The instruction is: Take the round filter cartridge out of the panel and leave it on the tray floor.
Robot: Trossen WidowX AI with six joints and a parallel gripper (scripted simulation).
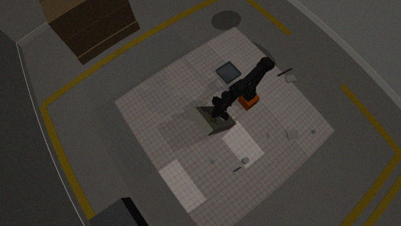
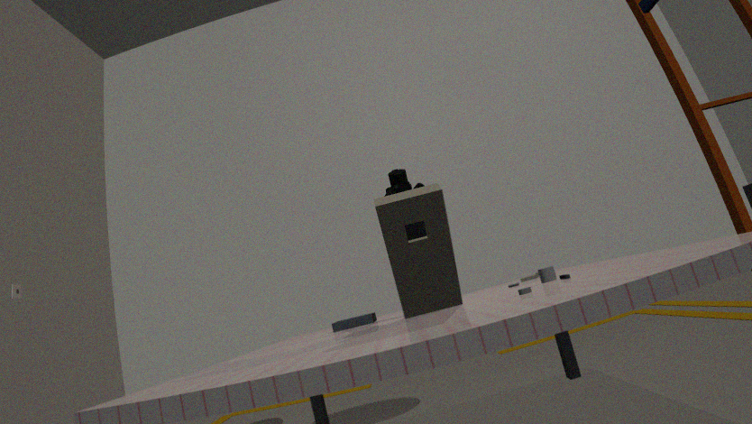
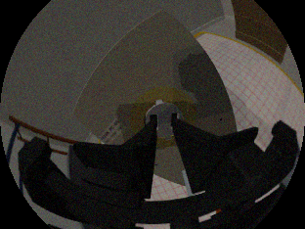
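The round filter cartridge lies 1 cm below my gripper tip and 1 cm ahead of it. From my gripper tip the other things lie so: dark bar (36 cm to the left, 26 cm below, 3 cm ahead); then service panel (9 cm below, 3 cm behind); then tray (41 cm behind, 28 cm to the right, 25 cm below).
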